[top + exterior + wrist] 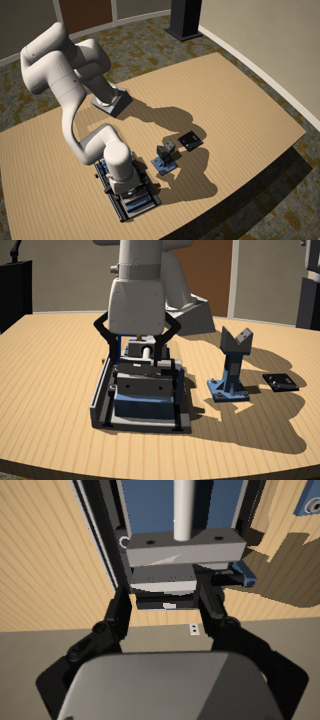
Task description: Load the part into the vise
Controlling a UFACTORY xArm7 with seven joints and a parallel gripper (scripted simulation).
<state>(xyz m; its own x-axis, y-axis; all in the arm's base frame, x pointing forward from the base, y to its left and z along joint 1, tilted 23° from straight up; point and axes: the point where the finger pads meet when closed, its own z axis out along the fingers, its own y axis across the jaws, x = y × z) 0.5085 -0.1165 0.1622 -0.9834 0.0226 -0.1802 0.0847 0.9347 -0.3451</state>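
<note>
Now: the part 2 cm below my hand. Also, from my hand: work stop (7 cm to the left, 3 cm below); then fixed jaw (3 cm ahead, 2 cm to the left, 4 cm below); then moving jaw (3 cm behind, 2 cm to the left, 4 cm below).
</note>
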